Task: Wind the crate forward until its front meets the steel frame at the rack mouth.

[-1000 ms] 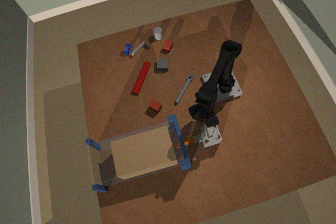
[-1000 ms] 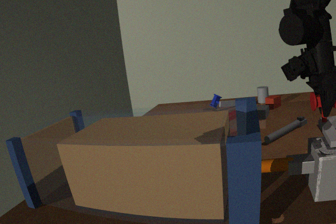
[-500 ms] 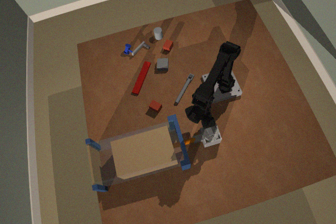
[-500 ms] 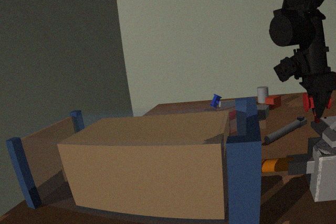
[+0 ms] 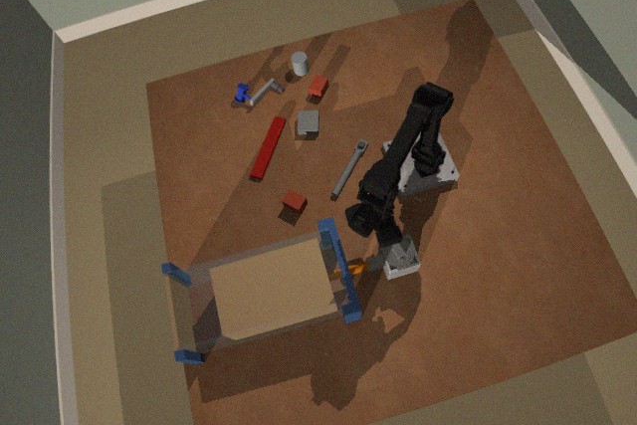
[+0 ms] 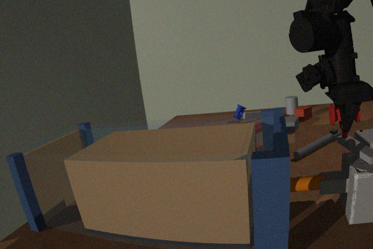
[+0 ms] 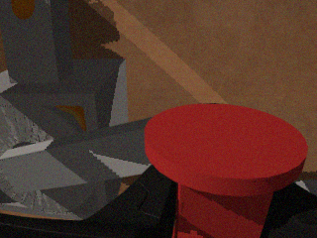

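Right now the winch handle is 1 cm behind my gripper tip, 4 cm to the left of it and 1 cm below it. Also, from my gripper tip: red knob (2 cm above); then grey winch (4 cm behind, 9 cm to the left, 8 cm below); then blue frame (13 cm ahead, 10 cm to the left, 1 cm below).
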